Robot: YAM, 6 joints.
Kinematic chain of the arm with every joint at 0, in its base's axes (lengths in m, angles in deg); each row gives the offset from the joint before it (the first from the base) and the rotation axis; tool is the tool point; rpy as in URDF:
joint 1: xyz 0 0 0.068 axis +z
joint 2: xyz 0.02 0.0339 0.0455 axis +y
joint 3: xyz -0.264 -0.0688 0 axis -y
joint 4: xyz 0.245 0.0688 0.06 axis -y
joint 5: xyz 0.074 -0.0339 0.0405 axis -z
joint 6: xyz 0.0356 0 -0.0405 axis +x
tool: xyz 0 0 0 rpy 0 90 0
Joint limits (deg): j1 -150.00..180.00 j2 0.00..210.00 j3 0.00..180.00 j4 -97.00..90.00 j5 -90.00..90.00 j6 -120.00..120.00
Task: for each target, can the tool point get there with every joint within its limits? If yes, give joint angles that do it. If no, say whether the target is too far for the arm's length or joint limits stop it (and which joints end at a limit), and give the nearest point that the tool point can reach.
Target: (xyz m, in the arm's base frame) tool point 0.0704 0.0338 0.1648
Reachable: yes | joints 1.07 34.88 18.27 -63.18 -65.88 -99.37
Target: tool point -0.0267 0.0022 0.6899
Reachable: yes | joints -114.72 65.14 125.04 13.00 44.91 53.28
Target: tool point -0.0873 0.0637 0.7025
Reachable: yes | joints -49.58 64.25 141.27 17.01 44.88 56.32
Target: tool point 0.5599 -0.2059 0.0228
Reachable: yes | joints -20.13 169.58 143.31 -23.61 1.01 33.81
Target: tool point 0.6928 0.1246 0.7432
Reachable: no: too far | nearest point 0.4728 0.0850 0.5374 | short by 0.304 m
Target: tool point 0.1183 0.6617 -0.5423
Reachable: no: too far | nearest point 0.0838 0.4687 -0.2999 | short by 0.312 m
